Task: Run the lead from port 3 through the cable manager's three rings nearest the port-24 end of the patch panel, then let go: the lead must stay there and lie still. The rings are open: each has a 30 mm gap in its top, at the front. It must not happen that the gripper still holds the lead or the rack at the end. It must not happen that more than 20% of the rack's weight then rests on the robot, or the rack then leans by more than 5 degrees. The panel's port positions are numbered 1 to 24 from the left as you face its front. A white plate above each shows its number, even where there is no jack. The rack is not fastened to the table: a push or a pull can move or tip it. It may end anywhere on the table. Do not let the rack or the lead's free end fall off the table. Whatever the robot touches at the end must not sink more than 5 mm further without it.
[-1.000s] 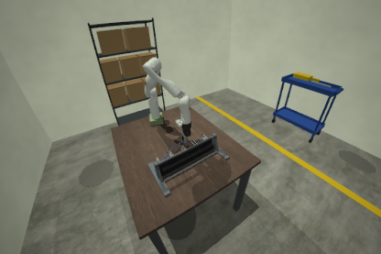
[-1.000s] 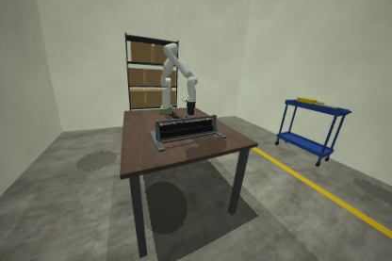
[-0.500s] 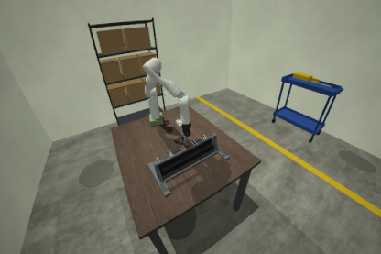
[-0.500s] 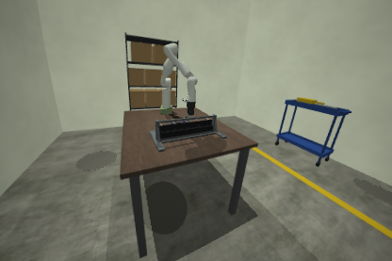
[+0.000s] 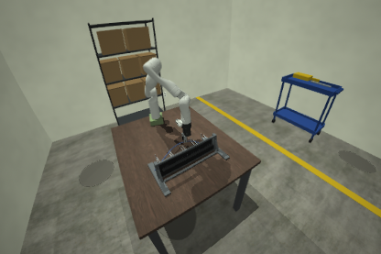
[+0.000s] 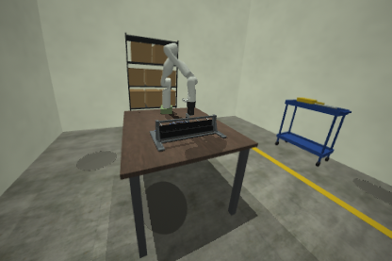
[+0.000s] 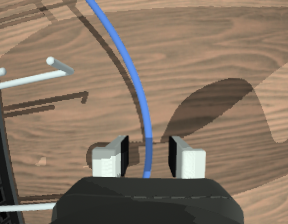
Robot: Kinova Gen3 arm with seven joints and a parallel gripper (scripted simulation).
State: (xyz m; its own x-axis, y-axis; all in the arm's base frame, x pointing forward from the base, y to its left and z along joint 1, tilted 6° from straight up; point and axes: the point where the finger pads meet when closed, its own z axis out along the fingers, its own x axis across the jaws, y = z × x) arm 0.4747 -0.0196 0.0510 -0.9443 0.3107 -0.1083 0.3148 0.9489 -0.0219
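Right now my hand is 15 cm short of the patch-panel rack and 9 cm to the left of it.
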